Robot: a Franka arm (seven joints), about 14 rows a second.
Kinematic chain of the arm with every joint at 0, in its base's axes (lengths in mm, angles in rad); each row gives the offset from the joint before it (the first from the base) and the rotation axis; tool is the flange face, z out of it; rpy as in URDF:
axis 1: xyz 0 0 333 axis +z
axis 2: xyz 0 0 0 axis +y
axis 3: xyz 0 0 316 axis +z
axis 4: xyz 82.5 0 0 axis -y
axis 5: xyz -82.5 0 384 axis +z
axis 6: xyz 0 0 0 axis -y
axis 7: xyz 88 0 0 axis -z
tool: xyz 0 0 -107 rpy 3.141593 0 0
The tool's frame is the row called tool.
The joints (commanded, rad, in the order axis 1, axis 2, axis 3, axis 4, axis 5, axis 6, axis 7), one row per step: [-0.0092 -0.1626 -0.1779 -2.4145 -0.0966 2.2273 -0.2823]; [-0.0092 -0.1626 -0.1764 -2.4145 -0.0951 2.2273 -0.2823]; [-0.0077 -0.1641 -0.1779 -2.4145 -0.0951 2.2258 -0.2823]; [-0.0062 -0.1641 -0.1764 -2.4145 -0.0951 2.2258 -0.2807]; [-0.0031 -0.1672 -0.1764 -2.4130 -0.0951 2.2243 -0.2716]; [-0.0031 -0.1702 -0.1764 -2.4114 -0.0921 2.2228 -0.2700]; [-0.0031 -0.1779 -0.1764 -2.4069 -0.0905 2.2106 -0.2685]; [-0.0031 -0.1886 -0.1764 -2.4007 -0.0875 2.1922 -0.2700]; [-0.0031 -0.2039 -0.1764 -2.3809 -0.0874 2.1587 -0.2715]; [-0.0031 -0.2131 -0.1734 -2.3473 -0.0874 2.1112 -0.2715]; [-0.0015 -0.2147 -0.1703 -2.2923 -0.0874 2.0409 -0.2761]
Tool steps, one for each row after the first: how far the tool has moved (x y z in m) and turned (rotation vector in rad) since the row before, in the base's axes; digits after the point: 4 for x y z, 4 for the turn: [0.0001 0.0007 0.0000 0.0009 -0.0002 0.0005]; [-0.0002 0.0000 0.0005 0.0004 0.0000 0.0000]; [0.0003 0.0014 0.0000 -0.0003 -0.0001 0.0014]; [0.0004 0.0013 0.0019 -0.0004 -0.0035 -0.0061]; [0.0002 0.0000 0.0019 0.0022 -0.0035 -0.0036]; [-0.0004 -0.0001 0.0045 0.0019 -0.0003 -0.0031]; [-0.0008 -0.0001 0.0061 0.0035 0.0011 -0.0012]; [0.0006 -0.0009 0.0129 0.0008 -0.0015 -0.0005]; [0.0027 -0.0001 0.0154 -0.0005 0.0048 0.0000]; [0.0052 -0.0002 0.0200 -0.0010 0.0141 0.0045]
